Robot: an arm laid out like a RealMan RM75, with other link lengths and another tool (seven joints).
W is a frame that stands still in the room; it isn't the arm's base.
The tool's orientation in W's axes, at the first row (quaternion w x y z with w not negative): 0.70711 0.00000 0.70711 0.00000
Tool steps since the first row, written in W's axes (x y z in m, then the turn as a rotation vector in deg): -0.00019 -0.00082 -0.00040 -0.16 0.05 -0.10; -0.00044 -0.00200 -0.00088 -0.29 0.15 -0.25; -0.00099 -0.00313 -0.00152 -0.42 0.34 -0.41; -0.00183 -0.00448 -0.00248 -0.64 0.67 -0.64; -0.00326 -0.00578 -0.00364 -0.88 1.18 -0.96; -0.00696 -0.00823 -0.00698 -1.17 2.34 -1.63; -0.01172 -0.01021 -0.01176 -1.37 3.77 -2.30; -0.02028 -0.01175 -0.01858 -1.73 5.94 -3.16; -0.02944 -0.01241 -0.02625 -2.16 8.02 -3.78; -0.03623 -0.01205 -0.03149 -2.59 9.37 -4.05; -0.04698 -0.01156 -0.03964 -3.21 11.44 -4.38
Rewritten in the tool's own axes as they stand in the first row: 0.00040 -0.00082 -0.00019 0.10 0.05 -0.16; 0.00088 -0.00200 -0.00044 0.25 0.15 -0.29; 0.00152 -0.00313 -0.00099 0.41 0.34 -0.42; 0.00248 -0.00448 -0.00183 0.64 0.67 -0.64; 0.00364 -0.00578 -0.00326 0.96 1.18 -0.88; 0.00698 -0.00823 -0.00696 1.63 2.34 -1.17; 0.01176 -0.01021 -0.01172 2.30 3.77 -1.37; 0.01858 -0.01175 -0.02028 3.16 5.94 -1.73; 0.02625 -0.01241 -0.02944 3.78 8.02 -2.16; 0.03149 -0.01205 -0.03623 4.05 9.37 -2.59; 0.03964 -0.01156 -0.04698 4.38 11.44 -3.21
